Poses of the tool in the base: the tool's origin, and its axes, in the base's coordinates. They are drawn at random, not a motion.
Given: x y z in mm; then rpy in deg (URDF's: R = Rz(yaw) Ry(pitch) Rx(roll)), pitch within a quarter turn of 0, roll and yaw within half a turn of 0.
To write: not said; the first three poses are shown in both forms.
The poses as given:
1: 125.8, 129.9, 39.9, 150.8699, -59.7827, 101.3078
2: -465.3, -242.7, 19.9, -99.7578, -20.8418, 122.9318
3: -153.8, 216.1, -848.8, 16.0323, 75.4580, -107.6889
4: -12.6, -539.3, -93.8, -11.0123, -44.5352, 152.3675
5: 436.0, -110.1, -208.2, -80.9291, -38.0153, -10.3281
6: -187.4, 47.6, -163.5, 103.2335, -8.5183, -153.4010
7: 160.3, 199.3, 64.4, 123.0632, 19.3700, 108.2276
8: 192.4, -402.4, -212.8, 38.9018, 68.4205, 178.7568
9: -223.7, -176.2, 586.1, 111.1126, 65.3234, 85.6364
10: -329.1, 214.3, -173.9, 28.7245, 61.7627, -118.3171
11: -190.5, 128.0, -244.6, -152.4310, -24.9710, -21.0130
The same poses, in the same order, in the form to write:
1: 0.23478, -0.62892, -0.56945, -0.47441, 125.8, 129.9, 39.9
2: 0.42426, -0.25685, -0.71640, 0.49072, -465.3, -242.7, 19.9
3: 0.39316, 0.55433, 0.26844, -0.68270, -153.8, 216.1, -848.8
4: 0.25529, 0.34507, -0.17630, 0.88582, -12.6, -539.3, -93.8
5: 0.69738, -0.63340, -0.19156, -0.27526, 436.0, -110.1, -208.2
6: 0.19910, 0.13495, -0.77135, -0.58921, -187.4, 47.6, -163.5
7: 0.39525, 0.44298, 0.74907, 0.29400, 160.3, 199.3, 64.4
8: 0.19567, -0.52712, 0.28112, 0.77770, 192.4, -402.4, -212.8
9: 0.65177, 0.30180, 0.69578, -0.00283, -223.7, -176.2, 586.1
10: 0.31692, 0.53605, 0.07213, -0.77911, -329.1, 214.3, -173.9
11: 0.19045, -0.94173, 0.12226, -0.24887, -190.5, 128.0, -244.6
